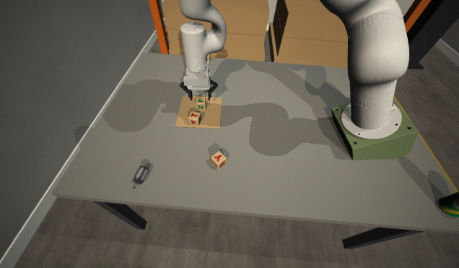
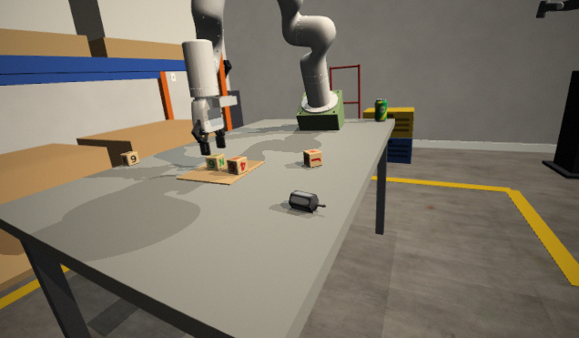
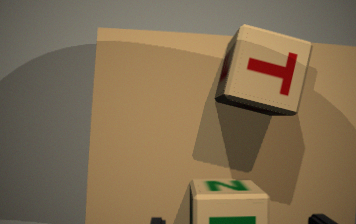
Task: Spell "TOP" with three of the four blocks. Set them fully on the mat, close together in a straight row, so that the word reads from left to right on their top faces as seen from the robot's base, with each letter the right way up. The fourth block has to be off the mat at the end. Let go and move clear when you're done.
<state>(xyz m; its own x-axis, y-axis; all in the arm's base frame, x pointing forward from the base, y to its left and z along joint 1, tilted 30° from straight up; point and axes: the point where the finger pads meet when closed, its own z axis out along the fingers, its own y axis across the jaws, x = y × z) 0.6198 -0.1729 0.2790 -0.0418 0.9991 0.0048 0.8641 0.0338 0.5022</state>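
My hand is 5 cm above the P block. From my hand the other things lie so: dark motor: 18 cm ahead, 37 cm to the left, 6 cm below; then tan mat: 3 cm to the left, 7 cm below; then green can: 92 cm behind, 46 cm to the left, 1 cm below.
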